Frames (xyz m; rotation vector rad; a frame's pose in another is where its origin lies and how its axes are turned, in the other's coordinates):
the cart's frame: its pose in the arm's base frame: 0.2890 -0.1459 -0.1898 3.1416 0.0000 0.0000
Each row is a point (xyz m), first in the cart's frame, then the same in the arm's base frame.
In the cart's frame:
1: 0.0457 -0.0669 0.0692
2: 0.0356 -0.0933 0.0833
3: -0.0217 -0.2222 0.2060
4: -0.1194 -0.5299 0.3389
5: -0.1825 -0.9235 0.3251
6: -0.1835 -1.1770 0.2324
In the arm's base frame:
1: 0.3347 -0.0790 -0.2590
2: 0.3246 -0.0526 -0.2731
3: 0.2673 0.0763 -0.3958
4: 0.1696 0.3840 -0.5287
5: 0.1065 0.7776 -0.5149
6: 0.1055 1.0311 -0.4222

